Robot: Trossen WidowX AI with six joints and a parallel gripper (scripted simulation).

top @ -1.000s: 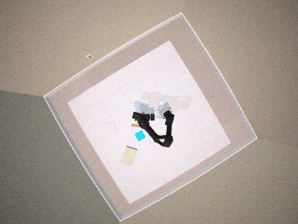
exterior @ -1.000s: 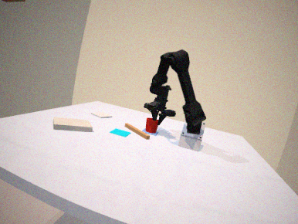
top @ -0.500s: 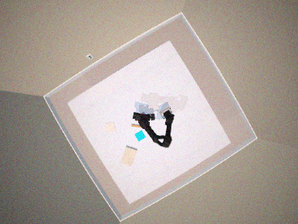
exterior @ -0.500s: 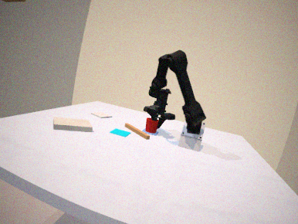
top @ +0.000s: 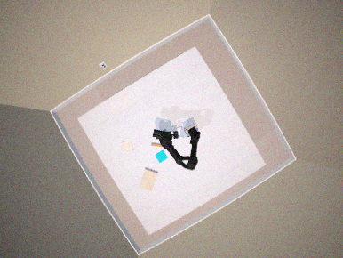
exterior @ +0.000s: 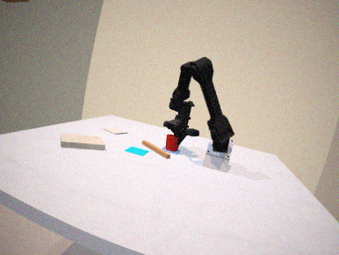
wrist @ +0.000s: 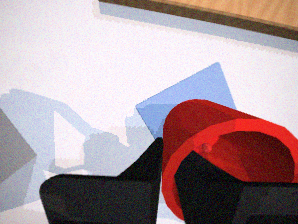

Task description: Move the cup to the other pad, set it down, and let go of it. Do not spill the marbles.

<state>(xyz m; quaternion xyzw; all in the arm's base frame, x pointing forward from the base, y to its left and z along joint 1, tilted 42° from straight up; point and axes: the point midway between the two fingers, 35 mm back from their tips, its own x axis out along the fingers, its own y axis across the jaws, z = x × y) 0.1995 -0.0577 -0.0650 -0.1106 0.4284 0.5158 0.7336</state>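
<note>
Now: the cyan pad 150 mm ahead of my gripper tip, 140 mm to the left of it and 40 mm below it. Also, from my gripper tip: red cup 30 mm ahead, 20 mm to the right; then beige tile 370 mm ahead, 100 mm to the right, 30 mm below; then wooden stick 90 mm ahead, 60 mm to the left, 40 mm below.
</note>
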